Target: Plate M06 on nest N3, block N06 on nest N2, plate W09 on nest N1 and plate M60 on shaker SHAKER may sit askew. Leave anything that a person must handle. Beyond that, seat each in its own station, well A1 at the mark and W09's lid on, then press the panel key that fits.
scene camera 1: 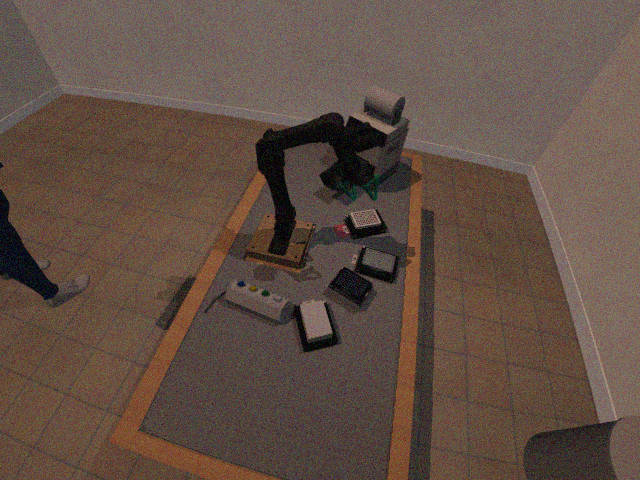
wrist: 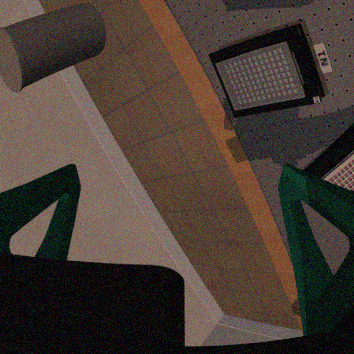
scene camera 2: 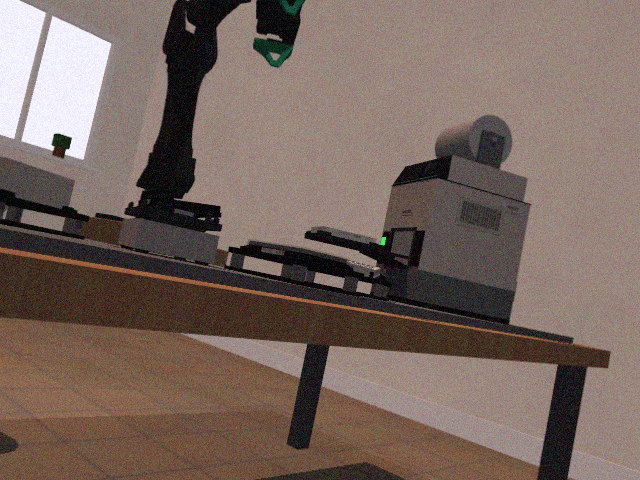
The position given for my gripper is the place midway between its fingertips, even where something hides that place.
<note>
My gripper [scene camera 2: 282, 41] is open and holds nothing. Also in view: a plate reader [scene camera 2: 420, 233].
My gripper also shows in scene camera 1 [scene camera 1: 365, 200] and in the wrist view [wrist: 179, 175]. The plate reader is seen too in scene camera 1 [scene camera 1: 375, 158].
</note>
